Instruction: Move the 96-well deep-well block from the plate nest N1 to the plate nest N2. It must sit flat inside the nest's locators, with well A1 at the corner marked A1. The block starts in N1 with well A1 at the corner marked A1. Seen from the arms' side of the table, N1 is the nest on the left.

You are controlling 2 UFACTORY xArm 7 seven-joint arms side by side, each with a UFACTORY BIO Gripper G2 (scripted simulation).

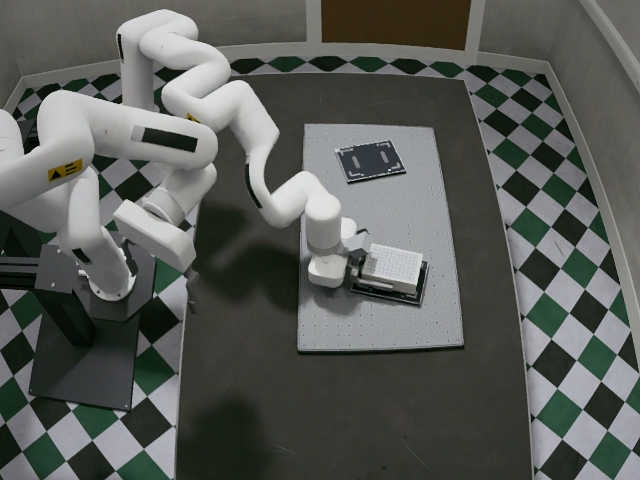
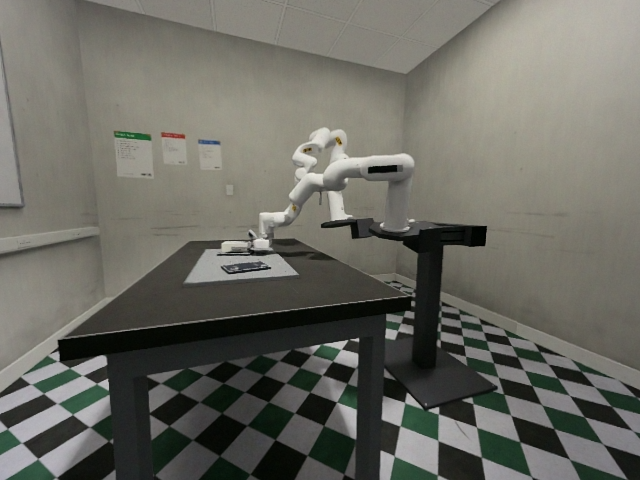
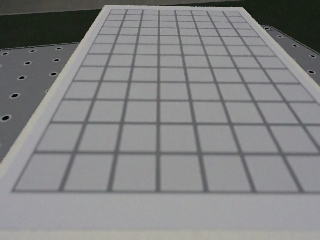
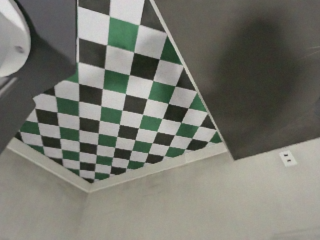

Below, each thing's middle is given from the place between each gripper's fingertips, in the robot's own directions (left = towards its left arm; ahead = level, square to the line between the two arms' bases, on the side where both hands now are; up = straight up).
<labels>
Right now my left hand is 1 cm short of the white deep-well block [image 1: 399,267].
Right now my right hand is 470 mm short of the white deep-well block, 160 mm to the right of it and 250 mm above it.
</labels>
